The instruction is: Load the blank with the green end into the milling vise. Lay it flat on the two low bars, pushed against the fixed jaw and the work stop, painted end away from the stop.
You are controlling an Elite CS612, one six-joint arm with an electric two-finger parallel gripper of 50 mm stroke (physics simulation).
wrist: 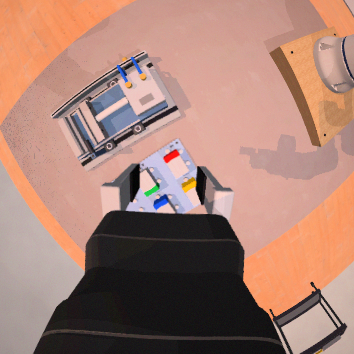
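Observation:
The blank with the green end (146, 178) lies in a pale blue tray (159, 161) in the wrist view, its green end (151, 190) toward the bottom of the view. My gripper (167, 176) is open and empty, high above the tray. In the view its fingers stand to the left and right of the green-ended blank, which shows nearer the left finger. The milling vise (150, 95) is at the upper left, with a light grey block, blue upright parts with orange ends, and a pale crosspiece (92, 122). The low bars and the work stop are too small to tell apart.
Blanks with a red end (171, 156), a yellow end (189, 185) and a blue end (161, 202) share the tray. The gripper body hides the tray's lower edge. A wooden base block (300, 60) carries a white robot base (332, 65) at the upper right. A black frame (299, 307) stands at the lower right.

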